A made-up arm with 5 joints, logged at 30 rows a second.
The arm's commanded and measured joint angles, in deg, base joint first. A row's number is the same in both.
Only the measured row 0 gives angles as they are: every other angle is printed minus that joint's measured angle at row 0.
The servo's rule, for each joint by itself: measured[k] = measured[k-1] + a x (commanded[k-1-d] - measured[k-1]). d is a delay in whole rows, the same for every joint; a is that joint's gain. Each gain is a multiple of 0.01, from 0.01 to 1. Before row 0 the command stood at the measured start. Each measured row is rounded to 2 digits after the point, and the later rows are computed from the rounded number. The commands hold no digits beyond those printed.
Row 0, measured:
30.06 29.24 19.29 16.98 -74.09
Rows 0 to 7, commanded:
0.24 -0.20 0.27 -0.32 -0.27
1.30 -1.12 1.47 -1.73 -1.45
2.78 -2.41 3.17 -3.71 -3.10
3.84 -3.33 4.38 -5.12 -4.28
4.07 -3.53 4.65 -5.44 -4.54
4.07 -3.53 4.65 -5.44 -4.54
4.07 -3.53 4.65 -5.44 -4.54
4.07 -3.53 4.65 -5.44 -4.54
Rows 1 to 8, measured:
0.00 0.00 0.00 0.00 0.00
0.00 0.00 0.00 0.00 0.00
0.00 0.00 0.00 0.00 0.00
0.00 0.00 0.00 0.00 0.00
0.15 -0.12 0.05 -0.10 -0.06
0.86 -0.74 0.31 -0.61 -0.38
2.05 -1.78 0.82 -1.57 -1.01
3.16 -2.74 1.46 -2.67 -1.76
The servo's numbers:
d 4
a 0.62 0.62 0.18 0.31 0.23

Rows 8 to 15, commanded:
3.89 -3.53 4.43 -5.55 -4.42
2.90 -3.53 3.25 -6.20 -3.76
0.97 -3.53 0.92 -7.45 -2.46
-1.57 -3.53 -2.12 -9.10 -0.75
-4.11 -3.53 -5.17 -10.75 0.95
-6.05 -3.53 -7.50 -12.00 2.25
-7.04 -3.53 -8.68 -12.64 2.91
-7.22 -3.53 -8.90 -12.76 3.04
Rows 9 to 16, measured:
3.72 -3.23 2.03 -3.53 -2.40
3.94 -3.42 2.50 -4.12 -2.89
4.02 -3.49 2.89 -4.53 -3.27
4.05 -3.51 3.21 -4.81 -3.56
3.95 -3.52 3.43 -5.04 -3.76
3.30 -3.53 3.40 -5.40 -3.76
1.86 -3.53 2.95 -6.04 -3.46
-0.27 -3.53 2.04 -6.99 -2.84

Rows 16 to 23, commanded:
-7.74 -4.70 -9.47 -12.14 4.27
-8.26 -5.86 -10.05 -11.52 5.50
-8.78 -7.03 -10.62 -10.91 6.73
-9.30 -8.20 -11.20 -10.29 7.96
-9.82 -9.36 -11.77 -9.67 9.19
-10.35 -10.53 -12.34 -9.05 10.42
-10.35 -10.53 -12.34 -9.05 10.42
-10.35 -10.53 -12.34 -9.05 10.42
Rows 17 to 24, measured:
-2.65 -3.53 0.74 -8.16 -1.97
-4.76 -3.53 -0.74 -9.35 -1.00
-6.17 -3.53 -2.17 -10.37 -0.10
-6.82 -3.53 -3.38 -11.11 0.62
-7.39 -4.26 -4.48 -11.43 1.46
-7.93 -5.25 -5.48 -11.46 2.39
-8.46 -6.35 -6.41 -11.29 3.39
-8.98 -7.50 -7.27 -10.98 4.44

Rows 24 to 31, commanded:
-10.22 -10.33 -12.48 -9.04 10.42
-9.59 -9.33 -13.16 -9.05 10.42
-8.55 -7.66 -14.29 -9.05 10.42
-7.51 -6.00 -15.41 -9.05 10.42
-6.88 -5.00 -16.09 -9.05 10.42
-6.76 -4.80 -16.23 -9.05 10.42
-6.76 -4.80 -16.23 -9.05 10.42
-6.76 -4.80 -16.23 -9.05 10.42
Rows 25 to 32, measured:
-9.50 -8.65 -8.08 -10.57 5.53
-10.03 -9.82 -8.85 -10.10 6.65
-10.23 -10.26 -9.48 -9.77 7.52
-10.30 -10.43 -9.99 -9.55 8.19
-10.25 -10.37 -10.44 -9.39 8.70
-9.84 -9.73 -10.93 -9.28 9.10
-9.04 -8.45 -11.53 -9.21 9.40
-8.09 -6.93 -12.23 -9.16 9.63

